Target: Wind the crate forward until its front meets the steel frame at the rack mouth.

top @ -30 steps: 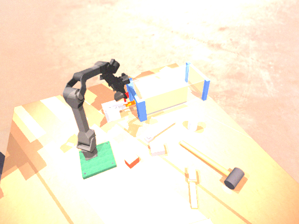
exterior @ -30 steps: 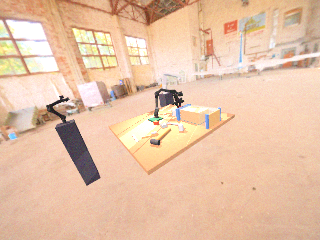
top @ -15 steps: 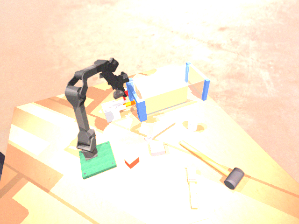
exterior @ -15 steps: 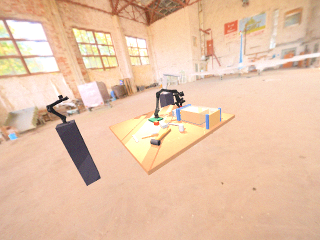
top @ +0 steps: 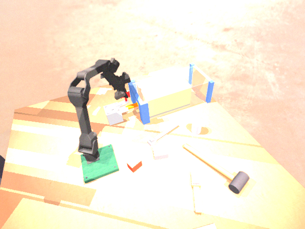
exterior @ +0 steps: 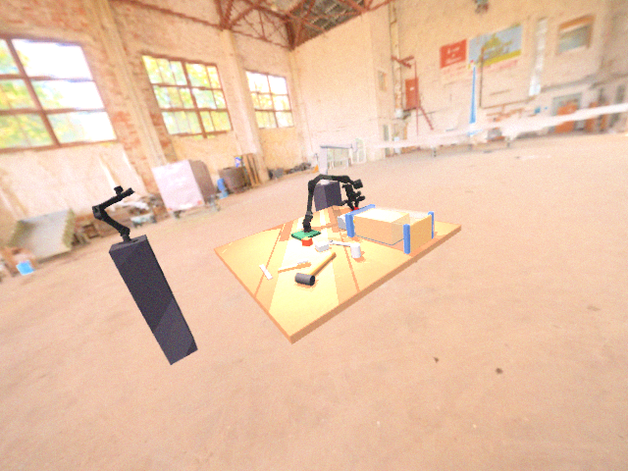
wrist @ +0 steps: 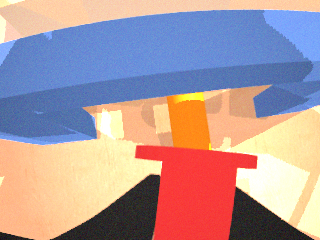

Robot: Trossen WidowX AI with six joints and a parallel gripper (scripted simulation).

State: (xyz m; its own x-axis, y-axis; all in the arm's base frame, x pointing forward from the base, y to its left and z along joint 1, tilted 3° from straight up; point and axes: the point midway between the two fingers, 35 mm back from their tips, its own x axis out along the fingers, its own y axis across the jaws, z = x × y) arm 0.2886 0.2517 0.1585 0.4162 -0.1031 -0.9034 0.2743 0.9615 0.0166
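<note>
Right now my gripper tip is 5 cm past the white crank handle and 3 cm above it. From my gripper tip the other things lie so: blue steel frame (5 cm ahead, 2 cm to the right, 3 cm below); then hand winch (13 cm behind, 2 cm to the right, 10 cm below); then red grip (1 cm behind).
</note>
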